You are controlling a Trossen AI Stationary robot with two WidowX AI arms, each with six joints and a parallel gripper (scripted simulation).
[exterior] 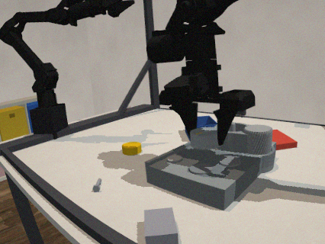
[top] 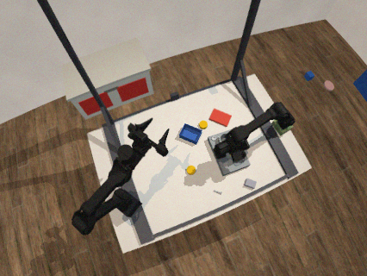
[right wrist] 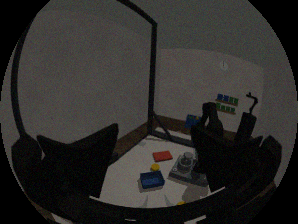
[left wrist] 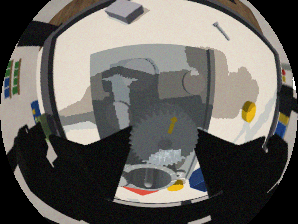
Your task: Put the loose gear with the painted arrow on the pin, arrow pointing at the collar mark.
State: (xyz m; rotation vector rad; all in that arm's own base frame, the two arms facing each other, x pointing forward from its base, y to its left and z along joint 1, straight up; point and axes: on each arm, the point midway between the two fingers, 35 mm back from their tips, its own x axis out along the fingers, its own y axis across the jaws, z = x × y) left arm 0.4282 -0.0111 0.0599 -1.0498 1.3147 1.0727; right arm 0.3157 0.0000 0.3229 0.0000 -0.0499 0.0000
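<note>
The grey gear is 2 cm below my left hand. Round my left hand: red plate 24 cm behind, 10 cm to the left, 9 cm below; then bolt 16 cm ahead, 15 cm to the right, 9 cm below; then blue tray 22 cm behind, 12 cm to the right, 9 cm below.
</note>
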